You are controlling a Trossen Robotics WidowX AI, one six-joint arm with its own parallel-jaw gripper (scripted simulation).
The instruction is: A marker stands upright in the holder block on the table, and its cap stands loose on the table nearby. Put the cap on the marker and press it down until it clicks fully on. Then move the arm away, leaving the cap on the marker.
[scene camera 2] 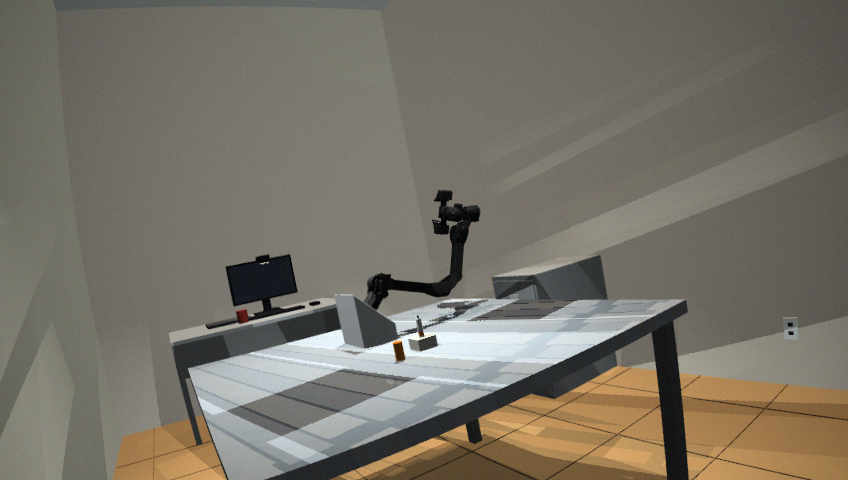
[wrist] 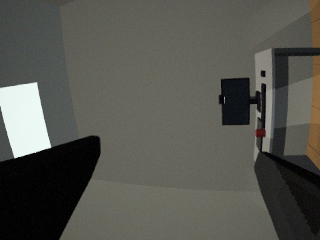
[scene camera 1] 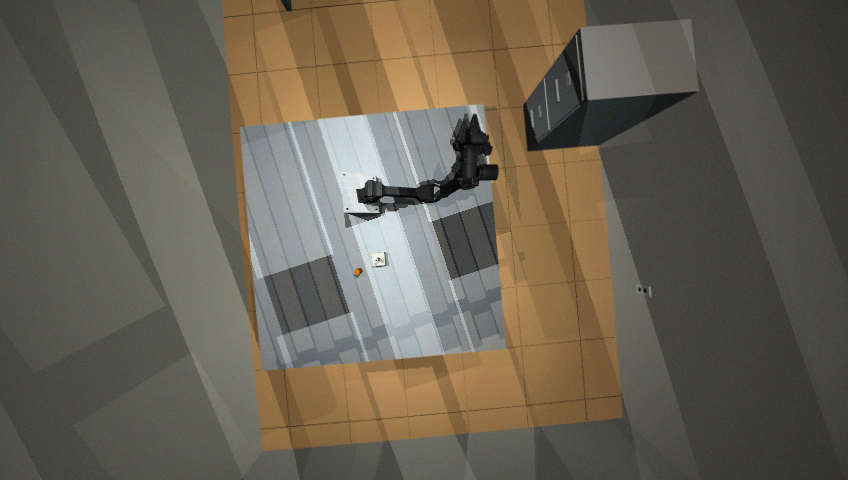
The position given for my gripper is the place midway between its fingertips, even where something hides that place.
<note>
My gripper (scene camera 1: 469, 117) is open, with nothing in its grasp.
My gripper also shows in the wrist view (wrist: 179, 153).
</note>
